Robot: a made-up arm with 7 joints.
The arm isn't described. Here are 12 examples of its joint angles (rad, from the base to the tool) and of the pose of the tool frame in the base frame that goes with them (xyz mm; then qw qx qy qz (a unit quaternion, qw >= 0)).
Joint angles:
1: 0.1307 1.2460 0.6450 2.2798 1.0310 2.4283 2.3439
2: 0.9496 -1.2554 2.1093 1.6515 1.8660 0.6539 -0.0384
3: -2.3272 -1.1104 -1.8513 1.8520 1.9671 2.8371 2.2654
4: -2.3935 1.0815 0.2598 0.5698 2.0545 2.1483 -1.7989
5: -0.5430 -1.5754 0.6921 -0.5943 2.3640 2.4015 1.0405
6: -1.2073 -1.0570 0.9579 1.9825 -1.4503 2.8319 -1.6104
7: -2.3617 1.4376 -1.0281 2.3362 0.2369 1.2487 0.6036
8: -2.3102 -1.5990 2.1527 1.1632 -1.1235 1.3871 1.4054
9: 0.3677 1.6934 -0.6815 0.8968 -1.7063 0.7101 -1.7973
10: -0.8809 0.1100 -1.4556 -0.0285 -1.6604 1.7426 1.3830
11: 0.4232 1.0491 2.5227 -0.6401 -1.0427 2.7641 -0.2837
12: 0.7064 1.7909 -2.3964 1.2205 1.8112 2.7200 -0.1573
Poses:
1: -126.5 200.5 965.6 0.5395 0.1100 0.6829 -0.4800
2: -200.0 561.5 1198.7 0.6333 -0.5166 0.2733 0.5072
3: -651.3 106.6 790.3 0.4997 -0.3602 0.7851 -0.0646
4: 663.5 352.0 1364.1 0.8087 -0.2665 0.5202 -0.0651
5: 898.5 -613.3 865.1 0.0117 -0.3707 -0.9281 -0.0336
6: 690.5 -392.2 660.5 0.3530 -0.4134 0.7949 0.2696
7: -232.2 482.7 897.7 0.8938 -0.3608 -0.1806 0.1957
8: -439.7 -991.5 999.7 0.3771 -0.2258 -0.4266 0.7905
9: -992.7 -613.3 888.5 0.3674 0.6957 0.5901 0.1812
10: 134.1 11.2 1770.2 0.7490 0.0806 0.6015 -0.2658
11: -444.1 -572.0 1264.5 0.1055 -0.3652 -0.8365 0.3947
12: -133.1 -785.3 108.0 0.5574 0.1674 -0.7689 -0.2646
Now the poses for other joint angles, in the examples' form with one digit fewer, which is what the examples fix.
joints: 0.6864 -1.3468 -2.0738 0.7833 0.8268 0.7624 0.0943
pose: 1104 252 1068 0.393 0.309 0.683 0.532
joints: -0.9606 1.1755 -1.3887 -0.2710 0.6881 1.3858 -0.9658
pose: -513 943 995 0.822 -0.183 0.172 -0.511
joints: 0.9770 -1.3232 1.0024 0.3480 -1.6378 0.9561 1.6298
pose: 561 1090 1009 0.304 -0.283 -0.240 -0.878
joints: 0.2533 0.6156 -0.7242 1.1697 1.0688 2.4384 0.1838
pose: 0 -391 1466 0.496 -0.469 -0.400 0.611
